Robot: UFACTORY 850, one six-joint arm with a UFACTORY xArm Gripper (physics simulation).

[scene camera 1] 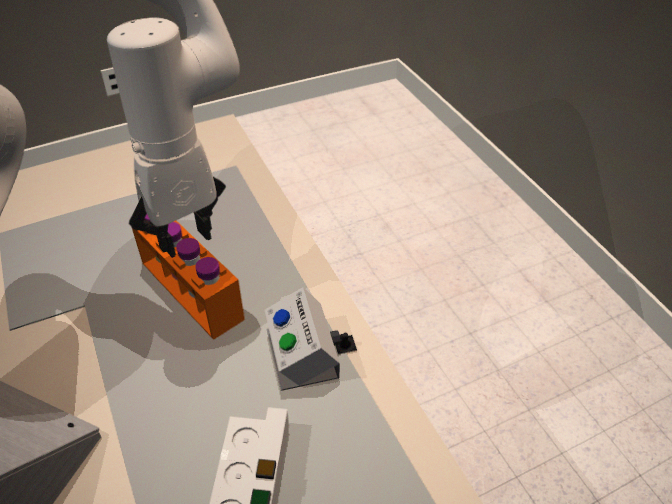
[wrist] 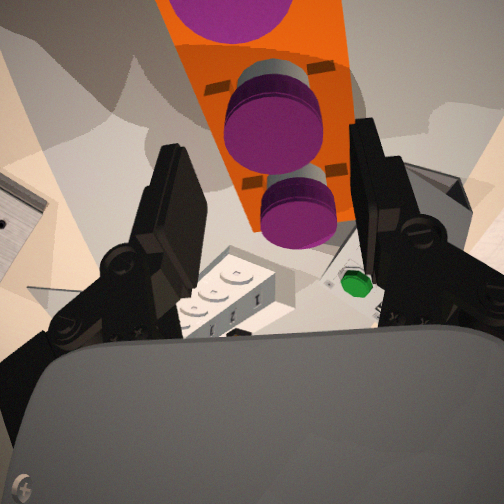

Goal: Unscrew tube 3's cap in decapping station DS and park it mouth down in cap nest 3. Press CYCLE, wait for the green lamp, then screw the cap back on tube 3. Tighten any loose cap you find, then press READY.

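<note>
An orange decapping rack point(scene camera 1: 187, 273) holds a row of tubes with purple caps; three caps show in the scene view point(scene camera 1: 173, 230) point(scene camera 1: 188, 248) point(scene camera 1: 207, 268). I cannot read the tube numbers. My gripper point(scene camera 1: 184, 235) is open and empty, hovering above the rack. In the wrist view the fingers point(wrist: 267, 140) straddle one purple cap point(wrist: 273, 130) without touching it, with another cap point(wrist: 298, 212) nearer the rack end and a third point(wrist: 230, 15) cut off at the top. The white cap nest block point(scene camera 1: 252, 461) has empty round recesses and also shows in the wrist view point(wrist: 230, 295).
A grey button box point(scene camera 1: 298, 339) carries a blue button point(scene camera 1: 281, 317) and a green button point(scene camera 1: 287, 341); the green one also shows in the wrist view point(wrist: 356, 283). A small black part point(scene camera 1: 343, 341) lies beside the box. A grey wedge point(scene camera 1: 37, 439) sits at the bottom left.
</note>
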